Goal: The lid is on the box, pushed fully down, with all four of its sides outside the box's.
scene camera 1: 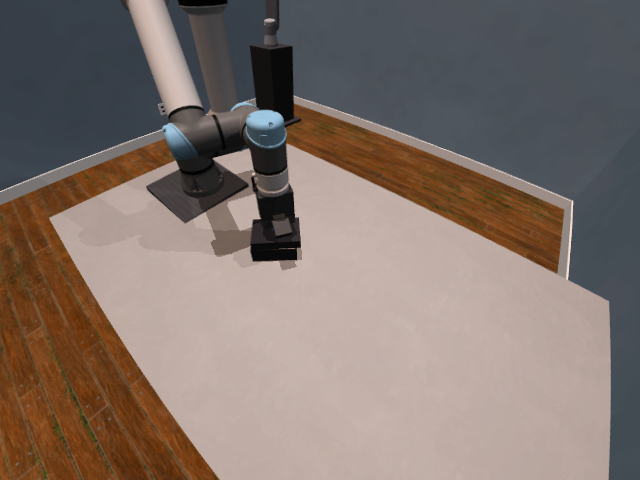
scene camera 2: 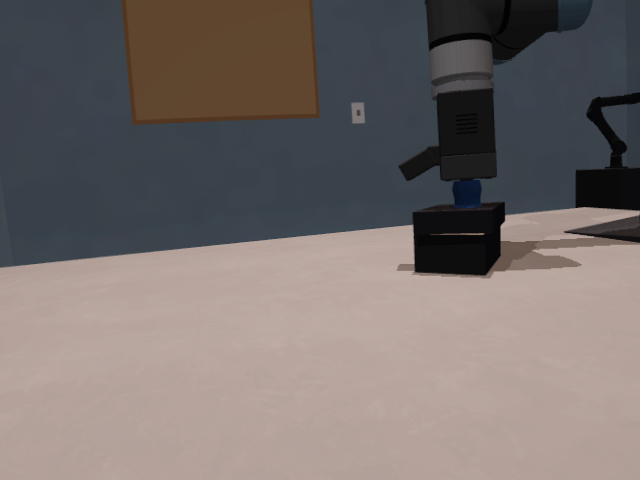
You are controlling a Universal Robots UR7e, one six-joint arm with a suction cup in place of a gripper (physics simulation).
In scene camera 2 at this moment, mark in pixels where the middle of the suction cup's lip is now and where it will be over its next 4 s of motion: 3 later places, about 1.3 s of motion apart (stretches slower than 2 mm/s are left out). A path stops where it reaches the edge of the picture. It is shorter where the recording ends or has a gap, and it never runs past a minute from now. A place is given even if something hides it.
My suction cup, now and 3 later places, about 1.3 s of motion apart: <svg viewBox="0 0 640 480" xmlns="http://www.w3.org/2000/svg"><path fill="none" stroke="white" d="M467 197L466 196L465 196L463 207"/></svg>
